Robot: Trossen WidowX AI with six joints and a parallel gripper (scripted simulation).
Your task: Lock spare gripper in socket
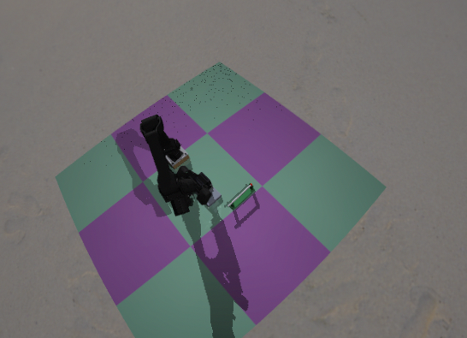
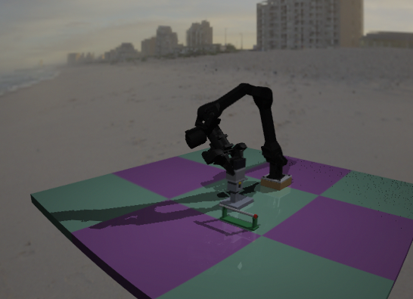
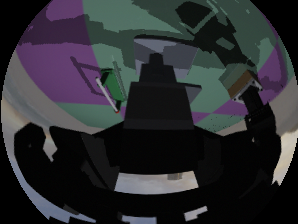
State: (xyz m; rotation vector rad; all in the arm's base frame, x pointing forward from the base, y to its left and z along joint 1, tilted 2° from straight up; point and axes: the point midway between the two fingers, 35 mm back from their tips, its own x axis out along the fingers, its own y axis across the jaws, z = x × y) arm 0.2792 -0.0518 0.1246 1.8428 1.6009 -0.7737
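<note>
The spare gripper is 10 mm to the right of my gripper tip and 10 mm below it. The rest, counted from my gripper tip: green cradle (120 mm ahead, 110 mm below, 80 mm to the left); then grey mount (80 mm below, 10 mm to the right, 10 mm behind).
</note>
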